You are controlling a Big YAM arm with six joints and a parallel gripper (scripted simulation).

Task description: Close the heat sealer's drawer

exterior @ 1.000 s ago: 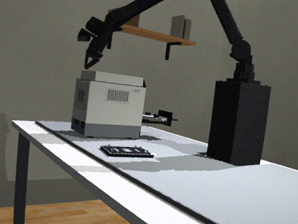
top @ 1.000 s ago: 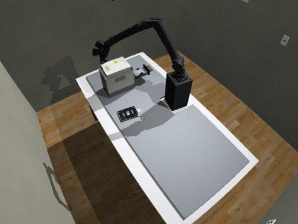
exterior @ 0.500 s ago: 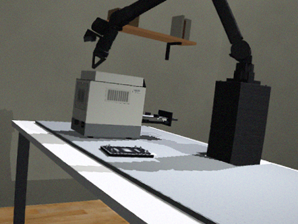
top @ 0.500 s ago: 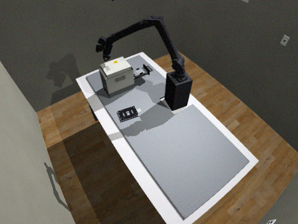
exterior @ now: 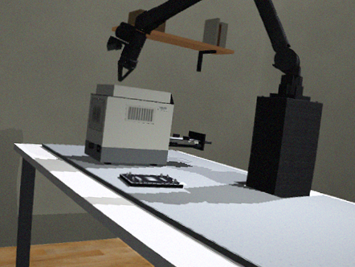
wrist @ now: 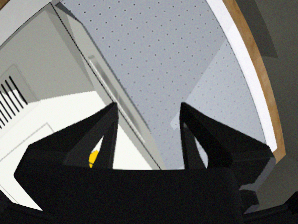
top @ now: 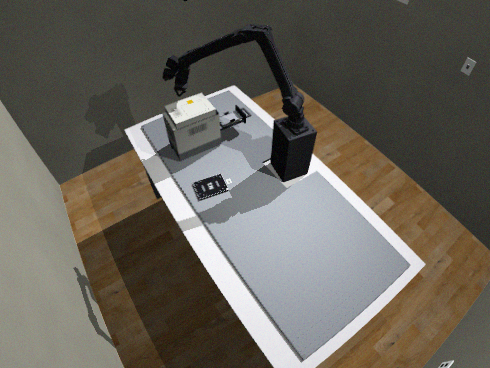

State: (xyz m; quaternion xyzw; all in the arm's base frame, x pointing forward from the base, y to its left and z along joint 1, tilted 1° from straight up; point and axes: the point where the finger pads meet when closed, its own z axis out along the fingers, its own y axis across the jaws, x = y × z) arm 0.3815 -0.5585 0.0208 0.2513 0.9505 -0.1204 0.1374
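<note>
Now: the sealing frame 250 mm behind my hand, 220 mm below it and 120 mm to the left of it.
</note>
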